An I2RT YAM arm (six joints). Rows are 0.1 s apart.
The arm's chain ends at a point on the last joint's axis. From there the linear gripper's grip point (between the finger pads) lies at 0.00 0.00 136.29 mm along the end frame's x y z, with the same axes.
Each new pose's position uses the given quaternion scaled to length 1; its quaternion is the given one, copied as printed.
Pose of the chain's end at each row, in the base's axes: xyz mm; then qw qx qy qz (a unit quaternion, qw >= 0):
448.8 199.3 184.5 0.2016 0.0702 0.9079 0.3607
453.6 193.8 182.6 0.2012 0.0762 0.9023 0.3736
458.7 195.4 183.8 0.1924 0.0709 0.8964 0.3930
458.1 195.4 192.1 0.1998 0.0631 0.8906 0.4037
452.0 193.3 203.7 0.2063 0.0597 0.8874 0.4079
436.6 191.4 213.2 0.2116 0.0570 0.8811 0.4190
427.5 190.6 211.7 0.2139 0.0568 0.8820 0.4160
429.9 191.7 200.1 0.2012 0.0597 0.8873 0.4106
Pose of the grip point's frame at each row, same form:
505.6 284.7 94.8 0.2016 0.0702 0.9079 0.3607
510.8 281.5 95.4 0.2012 0.0762 0.9023 0.3736
513.3 287.7 99.7 0.1924 0.0709 0.8964 0.3930
513.5 290.0 111.1 0.1998 0.0631 0.8906 0.4037
508.5 288.6 124.4 0.2063 0.0597 0.8874 0.4079
493.9 288.8 137.0 0.2116 0.0570 0.8811 0.4190
485.4 287.3 135.1 0.2139 0.0568 0.8820 0.4160
485.2 287.7 120.8 0.2012 0.0597 0.8873 0.4106

